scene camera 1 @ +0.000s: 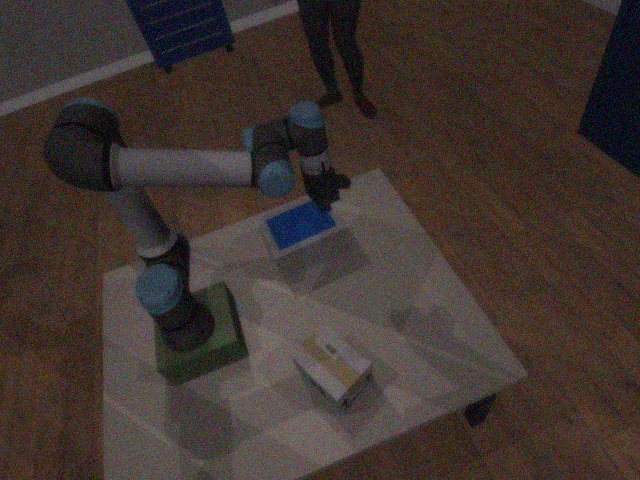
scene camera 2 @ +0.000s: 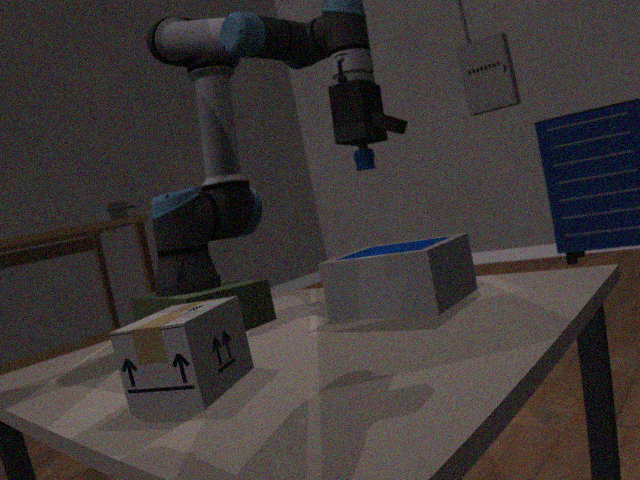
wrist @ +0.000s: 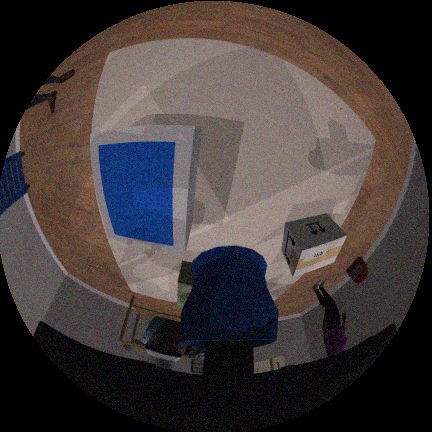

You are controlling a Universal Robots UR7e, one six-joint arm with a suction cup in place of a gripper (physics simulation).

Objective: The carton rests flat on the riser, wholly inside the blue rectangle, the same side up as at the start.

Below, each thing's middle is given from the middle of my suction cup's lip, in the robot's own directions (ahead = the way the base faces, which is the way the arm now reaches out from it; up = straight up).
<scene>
The riser (scene camera 2: 425, 277) is 24 cm below my suction cup, 15 cm to the left of it and 5 cm behind it. Round my suction cup: carton (wrist: 308, 243) (32 cm to the right, 23 cm below, 19 cm behind).
</scene>
